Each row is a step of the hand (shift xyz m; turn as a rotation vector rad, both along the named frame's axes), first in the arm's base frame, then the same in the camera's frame.
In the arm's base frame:
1: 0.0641 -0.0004 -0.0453 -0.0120 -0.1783 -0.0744
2: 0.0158 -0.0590 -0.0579 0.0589 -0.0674 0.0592
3: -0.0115 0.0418 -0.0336 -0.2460 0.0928 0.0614
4: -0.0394 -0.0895 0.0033 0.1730 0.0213 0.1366
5: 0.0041 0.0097 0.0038 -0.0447 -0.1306 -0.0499
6: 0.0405 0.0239 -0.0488 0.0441 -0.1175 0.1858
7: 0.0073 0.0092 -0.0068 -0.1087 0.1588 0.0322
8: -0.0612 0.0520 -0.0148 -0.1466 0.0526 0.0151
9: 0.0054 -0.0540 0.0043 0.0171 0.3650 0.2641
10: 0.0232 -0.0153 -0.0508 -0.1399 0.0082 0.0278
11: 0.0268 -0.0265 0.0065 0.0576 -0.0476 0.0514
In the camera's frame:
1: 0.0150 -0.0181 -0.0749 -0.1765 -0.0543 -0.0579
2: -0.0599 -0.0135 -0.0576 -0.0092 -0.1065 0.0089
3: 0.0184 0.0483 -0.0183 -0.0182 0.1790 0.2013
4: -0.0911 -0.0268 0.0235 0.1418 -0.1700 0.0041
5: 0.0111 0.0009 0.0009 -0.1445 -0.0191 -0.0169
6: 0.0229 0.0126 -0.0625 -0.0169 -0.1907 0.1167
7: 0.0088 0.0040 -0.0095 0.0908 0.1429 0.0970
8: 0.0097 0.0764 0.0272 -0.0200 0.1163 0.1028
9: -0.0407 -0.0362 -0.0017 0.3937 0.0583 0.2117
10: -0.0181 0.0027 -0.0549 -0.0494 0.0803 0.1073
11: -0.0073 -0.0356 -0.0120 0.0040 -0.0905 0.0042

